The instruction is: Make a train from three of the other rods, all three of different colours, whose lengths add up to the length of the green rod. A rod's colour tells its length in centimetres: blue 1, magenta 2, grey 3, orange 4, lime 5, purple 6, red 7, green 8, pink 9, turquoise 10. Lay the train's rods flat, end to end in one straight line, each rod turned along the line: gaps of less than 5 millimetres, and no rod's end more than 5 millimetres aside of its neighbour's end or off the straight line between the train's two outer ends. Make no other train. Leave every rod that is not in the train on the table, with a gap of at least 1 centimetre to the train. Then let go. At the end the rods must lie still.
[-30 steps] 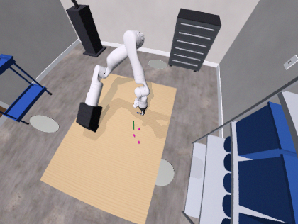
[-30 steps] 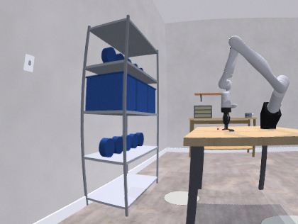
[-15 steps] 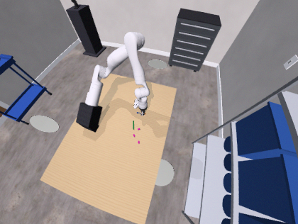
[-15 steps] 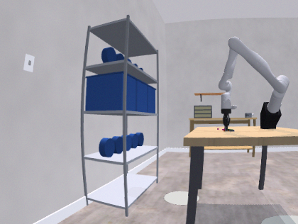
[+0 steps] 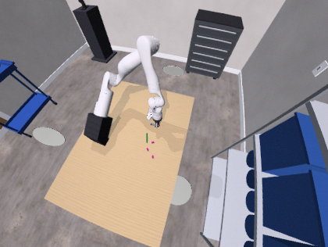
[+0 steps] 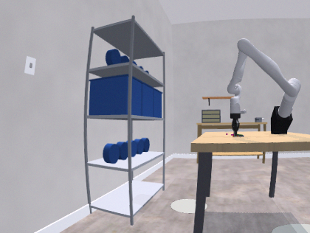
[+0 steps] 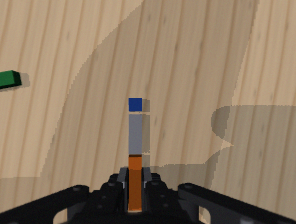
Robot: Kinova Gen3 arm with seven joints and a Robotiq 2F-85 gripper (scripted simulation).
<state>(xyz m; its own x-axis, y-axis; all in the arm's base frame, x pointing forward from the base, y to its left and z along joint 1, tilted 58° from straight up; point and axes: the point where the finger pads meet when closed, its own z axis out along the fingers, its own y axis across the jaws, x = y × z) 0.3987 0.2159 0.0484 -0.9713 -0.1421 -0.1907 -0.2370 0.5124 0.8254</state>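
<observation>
My gripper is now 10 mm above the orange rod. The rest, counted from my hand: grey rod 40 mm behind, 10 mm to the right, 10 mm below; small blue rod 60 mm behind, 10 mm to the right, 10 mm below; green rod 140 mm to the right, 40 mm behind, 10 mm below.
</observation>
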